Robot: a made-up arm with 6 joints. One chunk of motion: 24 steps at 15 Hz.
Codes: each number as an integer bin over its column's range. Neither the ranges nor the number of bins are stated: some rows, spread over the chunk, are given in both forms.
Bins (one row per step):
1: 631 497 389 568 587 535
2: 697 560 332 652 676 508
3: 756 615 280 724 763 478
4: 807 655 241 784 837 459
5: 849 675 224 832 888 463
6: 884 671 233 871 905 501
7: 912 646 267 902 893 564
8: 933 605 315 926 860 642
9: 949 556 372 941 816 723
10: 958 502 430 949 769 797
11: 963 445 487 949 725 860
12: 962 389 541 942 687 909
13: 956 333 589 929 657 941
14: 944 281 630 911 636 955
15: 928 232 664 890 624 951
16: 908 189 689 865 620 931
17: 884 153 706 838 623 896
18: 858 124 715 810 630 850
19: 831 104 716 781 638 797
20: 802 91 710 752 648 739
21: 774 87 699 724 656 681
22: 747 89 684 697 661 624
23: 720 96 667 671 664 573
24: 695 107 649 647 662 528
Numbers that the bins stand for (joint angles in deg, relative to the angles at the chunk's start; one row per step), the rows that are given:
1: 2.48 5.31 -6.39 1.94 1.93 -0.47
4: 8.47 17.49 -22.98 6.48 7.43 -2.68
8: 12.75 13.63 -14.68 9.47 7.94 2.64
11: 13.77 1.30 4.60 9.95 4.97 8.96
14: 13.13 -11.34 20.63 9.15 3.01 11.72
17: 11.09 -21.21 29.15 7.62 2.72 10.01
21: 7.34 -26.29 28.37 5.22 3.45 3.77
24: 4.65 -24.75 22.76 3.60 3.58 -0.67
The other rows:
2: 4.72 10.16 -12.78 3.71 3.89 -1.25
3: 6.73 14.40 -18.61 5.22 5.80 -2.12
5: 9.89 19.03 -24.89 7.49 8.56 -2.56
6: 11.09 18.72 -23.88 8.31 8.93 -1.46
7: 12.04 16.79 -20.07 8.96 8.67 0.37
9: 13.30 9.85 -8.29 9.78 6.97 4.99
10: 13.60 5.69 -1.79 9.95 5.93 7.14
12: 13.74 -3.02 10.65 9.80 4.13 10.39
13: 13.54 -7.33 16.03 9.53 3.47 11.32
15: 12.58 -15.12 24.44 8.71 2.74 11.61
16: 11.90 -18.43 27.25 8.18 2.65 11.03
18: 10.20 -23.44 30.16 7.03 2.87 8.67
19: 9.28 -24.98 30.27 6.42 3.05 7.14
20: 8.30 -25.99 29.60 5.81 3.27 5.45
22: 6.42 -26.14 26.68 4.65 3.56 2.11
23: 5.50 -25.60 24.78 4.11 3.62 0.63

